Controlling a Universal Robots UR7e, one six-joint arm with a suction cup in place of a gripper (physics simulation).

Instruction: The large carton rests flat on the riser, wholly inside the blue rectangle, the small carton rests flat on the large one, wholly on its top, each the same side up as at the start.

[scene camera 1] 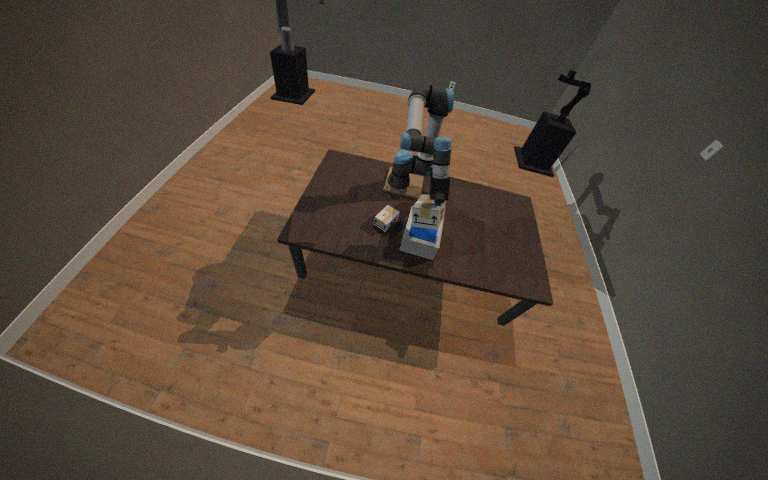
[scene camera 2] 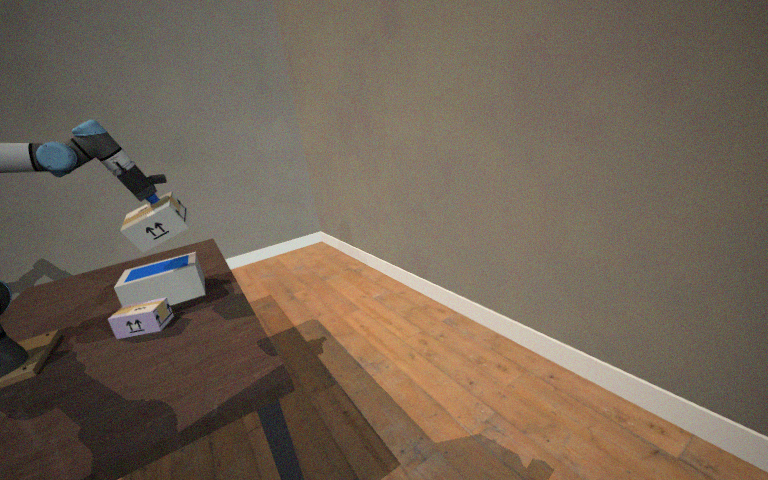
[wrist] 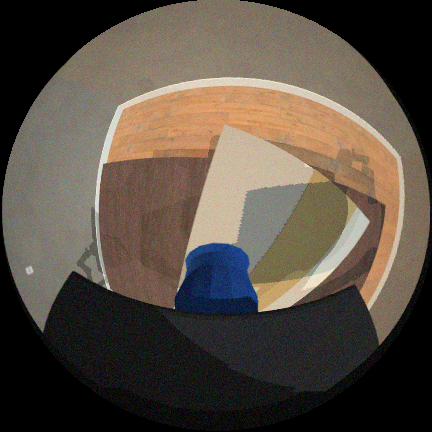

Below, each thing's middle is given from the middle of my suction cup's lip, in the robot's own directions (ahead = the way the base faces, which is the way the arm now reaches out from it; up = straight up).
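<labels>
Large carton (scene camera 2: 149, 225): 8 cm below my suction cup, 2 cm to the right of it, 1 cm behind it. Also measured from my suction cup: small carton (scene camera 2: 150, 316), 33 cm below, 23 cm to the right, 12 cm behind; riser (scene camera 2: 180, 278), 31 cm below, 1 cm to the right, 6 cm behind.
</labels>
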